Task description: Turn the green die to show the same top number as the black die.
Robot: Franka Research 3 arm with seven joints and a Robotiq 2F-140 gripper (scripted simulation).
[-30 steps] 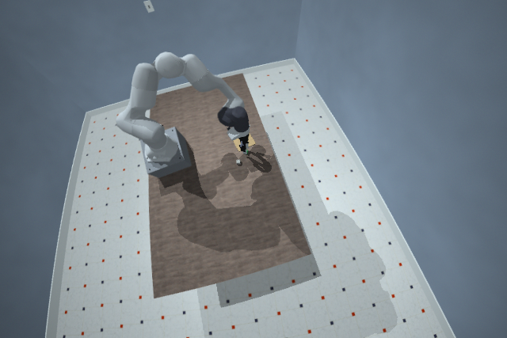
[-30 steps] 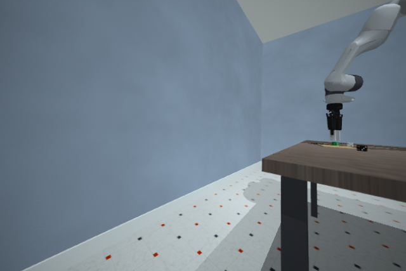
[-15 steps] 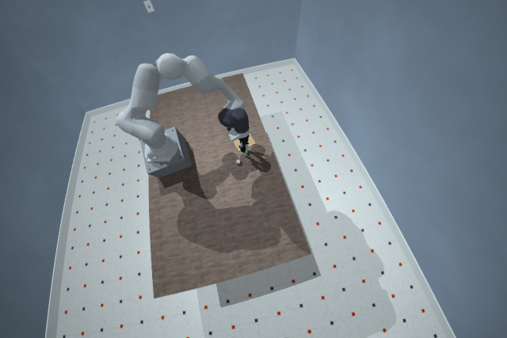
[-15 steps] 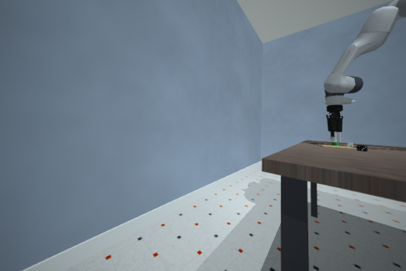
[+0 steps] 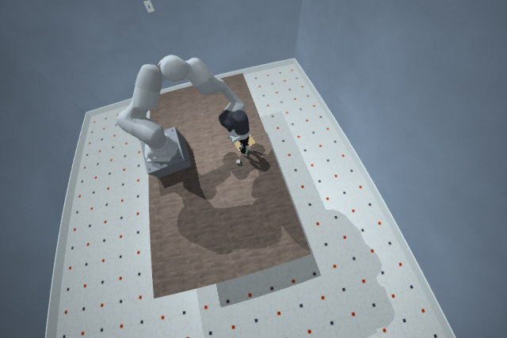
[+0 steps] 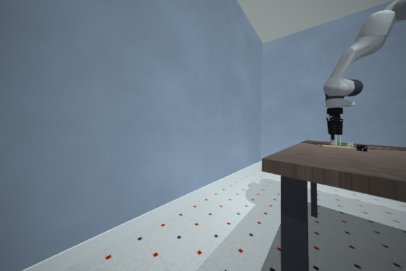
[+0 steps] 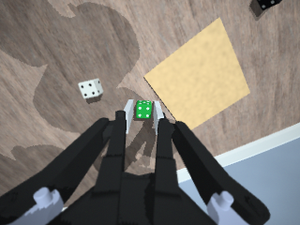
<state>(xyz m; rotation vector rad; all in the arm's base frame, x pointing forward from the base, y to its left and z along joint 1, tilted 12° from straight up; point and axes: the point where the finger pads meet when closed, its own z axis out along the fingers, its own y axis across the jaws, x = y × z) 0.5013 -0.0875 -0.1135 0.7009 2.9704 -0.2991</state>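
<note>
Right now the green die is 30 mm below my hand. Also, from my hand: white die 70 mm behind, 60 mm to the right, 30 mm below; then tan mat 110 mm to the left, 40 mm below; then black die 230 mm to the left, 90 mm behind, 30 mm below.
</note>
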